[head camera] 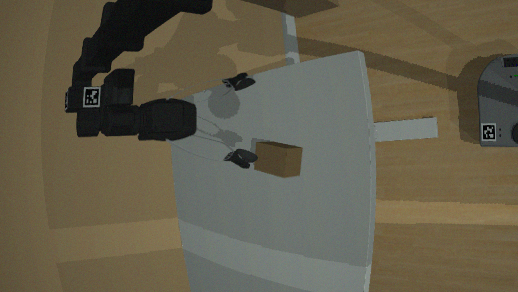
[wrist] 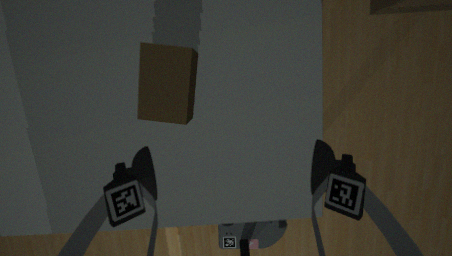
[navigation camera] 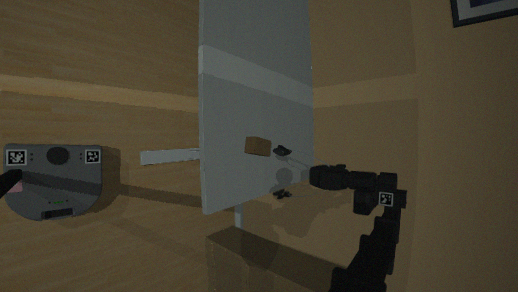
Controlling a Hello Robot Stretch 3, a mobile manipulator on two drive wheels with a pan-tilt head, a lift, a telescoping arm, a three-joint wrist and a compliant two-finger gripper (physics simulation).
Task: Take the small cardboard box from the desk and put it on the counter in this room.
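The small cardboard box (head camera: 277, 159) (navigation camera: 257, 146) (wrist: 165, 84) is plain brown and sits on the grey desk (head camera: 310, 215) (navigation camera: 250, 115) (wrist: 260, 100), near one end of it. My gripper (head camera: 246, 120) (navigation camera: 282, 172) (wrist: 232, 161) is open and empty, above the desk's end, with its fingers wide apart. In the wrist view the box lies beyond the fingertips and to the left, mostly ahead of the left finger. In the head view it is just past the lower finger. The height of the fingers over the desk is hard to tell. I cannot identify the counter for certain.
A brown box-shaped piece of furniture (head camera: 300, 5) (navigation camera: 280, 250) stands past the desk's end. My base (head camera: 502, 105) (navigation camera: 55, 180) is on the floor across the desk from the wall (head camera: 100, 200). A desk foot (head camera: 407, 129) (navigation camera: 170, 156) sticks out towards the base.
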